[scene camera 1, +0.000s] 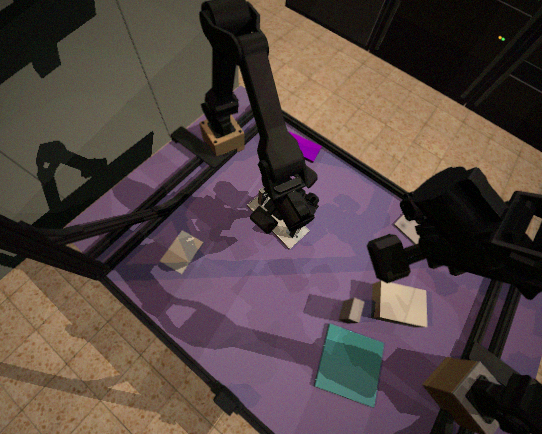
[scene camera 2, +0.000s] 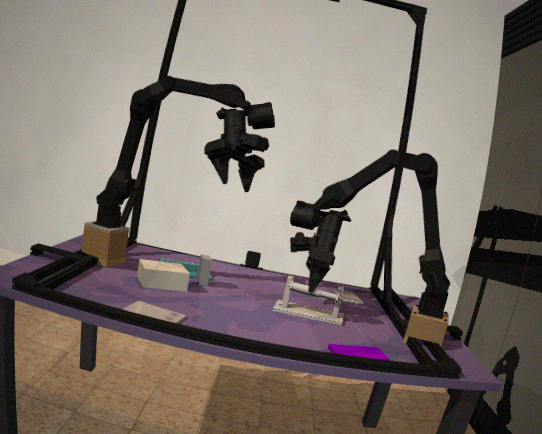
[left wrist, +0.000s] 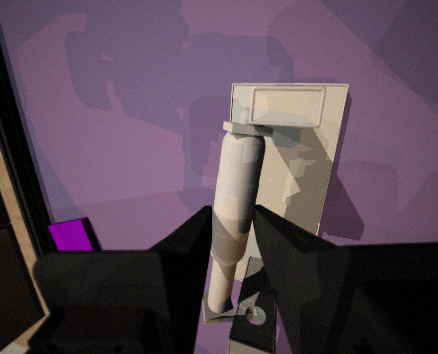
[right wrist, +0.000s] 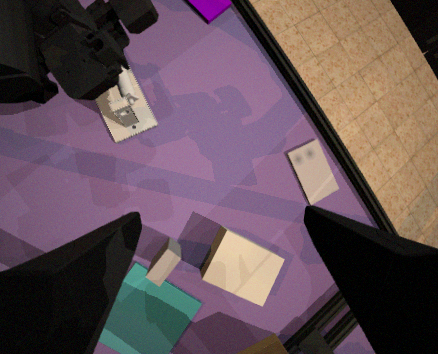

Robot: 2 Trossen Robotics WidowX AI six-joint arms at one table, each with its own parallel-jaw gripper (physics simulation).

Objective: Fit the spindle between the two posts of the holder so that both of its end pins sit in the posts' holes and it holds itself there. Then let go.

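Places are measured from the left arm's base along level axes (x ahead, y left, z up), in millimetres.
Where they show: left gripper, fingertip midpoint: [scene camera 2: 310, 292] [left wrist: 232, 212]; right gripper, fingertip midpoint: [scene camera 1: 401, 237] [scene camera 2: 236, 188] [right wrist: 223, 216]; left arm's base, origin of the base link: [scene camera 1: 221, 127] [scene camera 2: 430, 313]; right arm's base, origin of the base link: [scene camera 1: 485, 398] [scene camera 2: 107, 225].
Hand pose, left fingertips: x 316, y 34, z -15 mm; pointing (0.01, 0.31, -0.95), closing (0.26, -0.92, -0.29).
Things, the pixels of their centre, and the offset from my left fingertips. Level surfaces: height alone.
- grey holder, body centre: [left wrist: 271, 197] [right wrist: 116, 89] [scene camera 2: 309, 312] [scene camera 1: 277, 218] dx -4, dy -23, dz -59 mm
- purple table, its level: dz -63 mm
- pale spindle, body centre: [left wrist: 229, 232] [right wrist: 116, 64] [scene camera 2: 314, 291] dx -11, dy -2, dz +4 mm
- far post, body centre: [left wrist: 283, 113] [right wrist: 125, 113] [scene camera 2: 287, 291] dx +61, dy -10, dz -16 mm
- cream box, body centre: [right wrist: 241, 264] [scene camera 2: 162, 275] [scene camera 1: 398, 304] dx +364, dy +112, dz -38 mm
- small grey block, body centre: [right wrist: 165, 259] [scene camera 1: 350, 311] [scene camera 2: 204, 270] dx +307, dy -11, dz -25 mm
- teal sheet, body centre: [right wrist: 145, 317] [scene camera 1: 350, 363] [scene camera 2: 184, 269] dx +407, dy -77, dz -59 mm
- magenta pad, body centre: [left wrist: 84, 260] [scene camera 2: 358, 353] [scene camera 1: 300, 147] dx -181, dy +183, dz -58 mm
- beige card, body centre: [scene camera 1: 182, 251] [scene camera 2: 348, 297] dx -53, dy -299, dz -62 mm
- white card, body centre: [scene camera 2: 154, 313] [right wrist: 313, 171] [scene camera 1: 416, 230] dx +242, dy +323, dz -60 mm
The grey holder [scene camera 1: 290, 239] [scene camera 2: 308, 313] [left wrist: 303, 175] [right wrist: 134, 123] is a flat plate with two upright posts, in the middle of the purple table [scene camera 1: 248, 293]. My left gripper [scene camera 2: 314, 286] [left wrist: 232, 212] is shut on the pale spindle [scene camera 2: 326, 294] [left wrist: 236, 182] [right wrist: 125, 83] and holds it low between the posts. In the left wrist view the spindle's far end sits beside the far post [left wrist: 288, 105]. Its near pin [left wrist: 219, 293] lies left of the near post's hole [left wrist: 257, 313]. My right gripper [scene camera 2: 235, 174] [right wrist: 223, 216] is open and empty, high above the table.
A cream box [scene camera 1: 400, 303] [scene camera 2: 162, 275] [right wrist: 242, 267], a small grey block [scene camera 1: 352, 310] [scene camera 2: 205, 269] [right wrist: 165, 261] and a teal sheet [scene camera 1: 351, 363] [right wrist: 147, 312] lie under the right gripper. A magenta pad [scene camera 1: 305, 146] [scene camera 2: 357, 350] [left wrist: 68, 233], a beige card [scene camera 1: 181, 251] and a white card [scene camera 1: 407, 228] [right wrist: 312, 170] lie flat.
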